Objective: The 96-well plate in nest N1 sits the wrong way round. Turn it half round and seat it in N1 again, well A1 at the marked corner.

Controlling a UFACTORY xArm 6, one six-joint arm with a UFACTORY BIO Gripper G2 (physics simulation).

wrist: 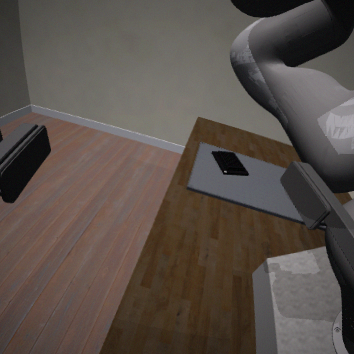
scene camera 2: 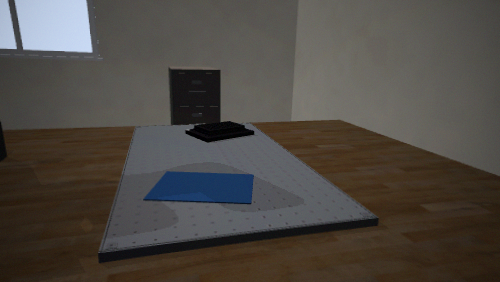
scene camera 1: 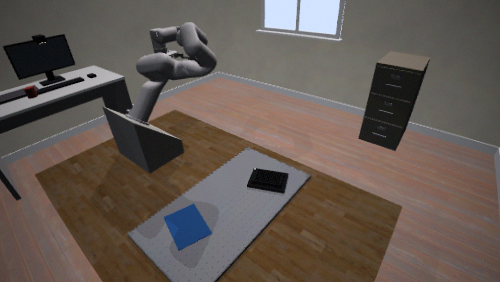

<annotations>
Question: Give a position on a flat blue square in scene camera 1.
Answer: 187,226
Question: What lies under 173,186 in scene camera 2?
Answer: A flat blue square.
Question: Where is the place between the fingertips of my gripper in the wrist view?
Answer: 176,153
</annotations>
